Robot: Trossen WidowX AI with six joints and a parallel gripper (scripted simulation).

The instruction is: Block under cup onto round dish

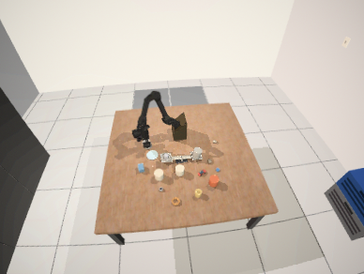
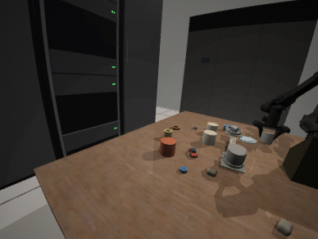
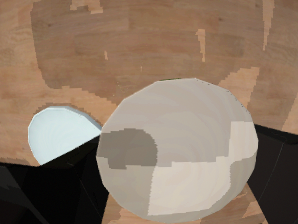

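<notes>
Right now my gripper tip is 2 cm to the left of the grey cup and 1 cm below it. Also, from my gripper tip: grey block: 20 cm ahead, 16 cm to the left, 6 cm above; blue block: 24 cm ahead, 6 cm to the right, 1 cm below; round pale blue dish: 10 cm ahead, 4 cm to the left, 2 cm below.
</notes>
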